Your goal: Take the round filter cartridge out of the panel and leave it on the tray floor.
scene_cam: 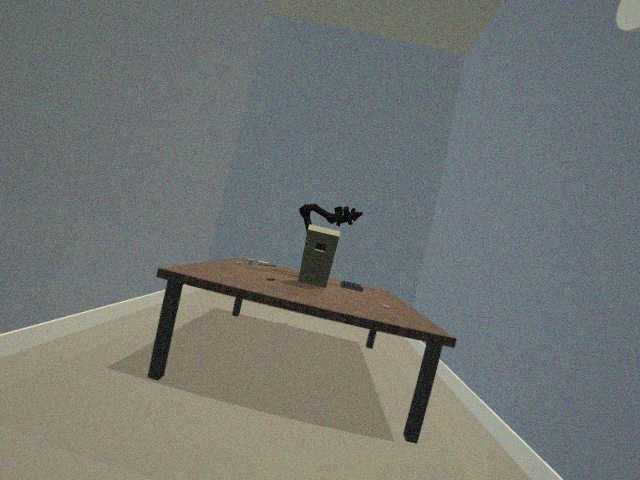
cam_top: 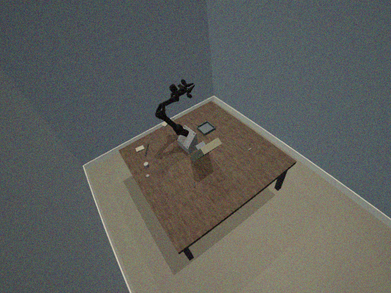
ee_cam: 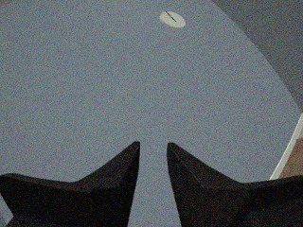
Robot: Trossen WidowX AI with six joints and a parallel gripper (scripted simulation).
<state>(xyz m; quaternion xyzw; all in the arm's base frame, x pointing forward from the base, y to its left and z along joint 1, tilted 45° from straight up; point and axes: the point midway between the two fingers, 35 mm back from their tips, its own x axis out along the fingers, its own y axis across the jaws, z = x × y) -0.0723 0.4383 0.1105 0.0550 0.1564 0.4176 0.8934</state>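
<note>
The round filter cartridge lies 440 mm ahead of my gripper tip, 310 mm to the right of it and 300 mm below it. Round my gripper tip: dark tray (550 mm below, 60 mm ahead, 30 mm to the left).
</note>
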